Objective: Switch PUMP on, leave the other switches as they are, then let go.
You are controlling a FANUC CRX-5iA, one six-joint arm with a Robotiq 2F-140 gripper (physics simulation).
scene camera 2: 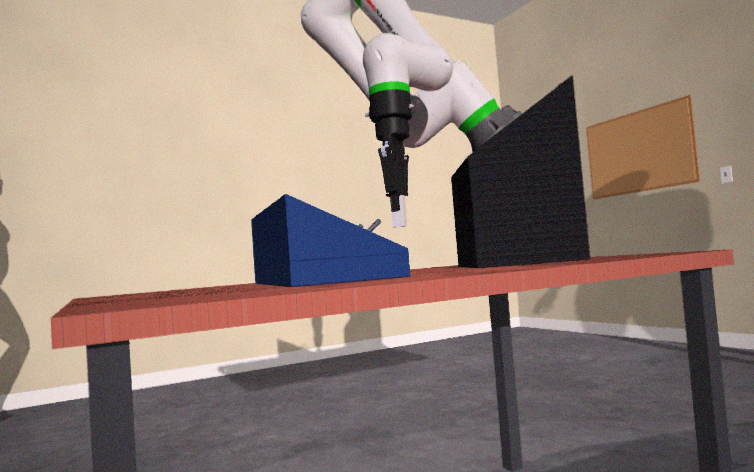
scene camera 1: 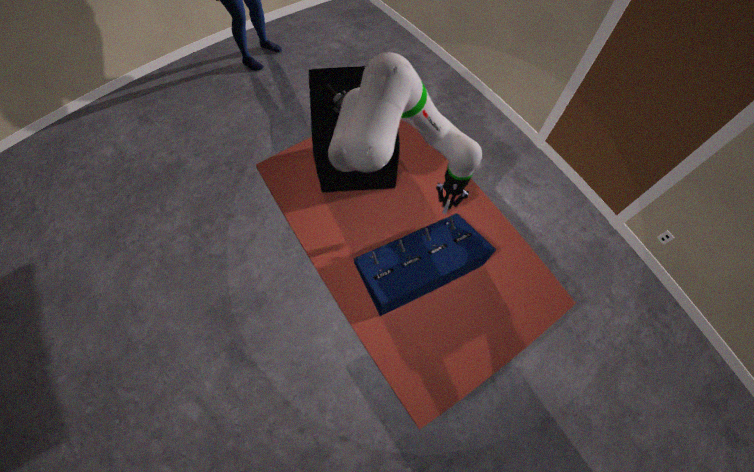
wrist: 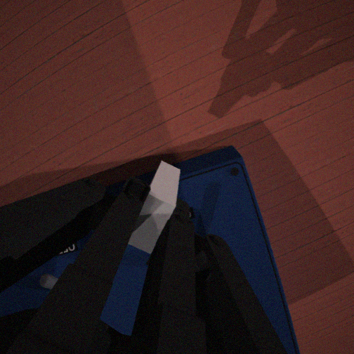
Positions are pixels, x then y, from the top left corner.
Labels:
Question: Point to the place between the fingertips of the gripper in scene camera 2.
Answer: At 399, 226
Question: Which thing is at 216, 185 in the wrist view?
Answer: A blue switch panel.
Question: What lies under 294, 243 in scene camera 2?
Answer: A blue switch panel.

